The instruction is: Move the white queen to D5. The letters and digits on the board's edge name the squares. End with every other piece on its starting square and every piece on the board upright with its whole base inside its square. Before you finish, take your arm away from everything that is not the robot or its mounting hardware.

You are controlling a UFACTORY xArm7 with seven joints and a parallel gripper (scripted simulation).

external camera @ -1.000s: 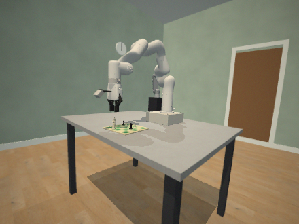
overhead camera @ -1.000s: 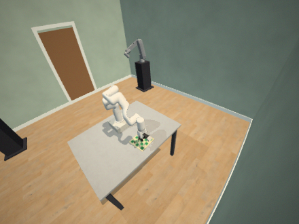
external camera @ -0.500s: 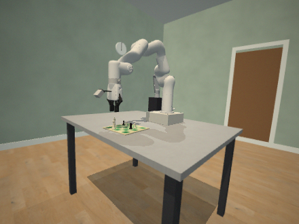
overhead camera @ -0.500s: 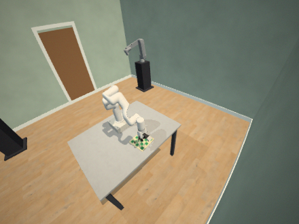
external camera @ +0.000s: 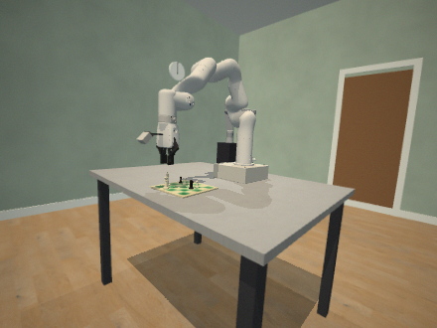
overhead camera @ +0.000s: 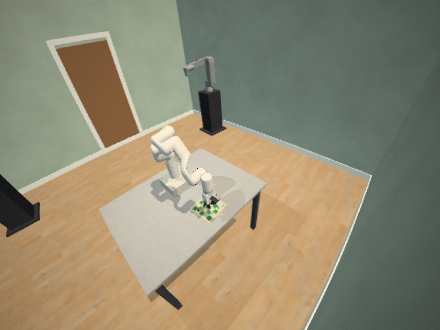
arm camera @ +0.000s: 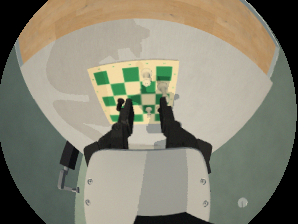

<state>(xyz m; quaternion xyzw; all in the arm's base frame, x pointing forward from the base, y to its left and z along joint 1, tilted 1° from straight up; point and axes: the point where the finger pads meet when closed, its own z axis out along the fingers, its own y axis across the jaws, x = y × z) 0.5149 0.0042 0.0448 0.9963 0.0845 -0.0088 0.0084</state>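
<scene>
Now: hand 100 mm above the white chess piece. Also, from my hand: chessboard (80 mm behind, 20 mm to the left, 130 mm below); then black piece (110 mm behind, 60 mm to the right, 110 mm below).
</scene>
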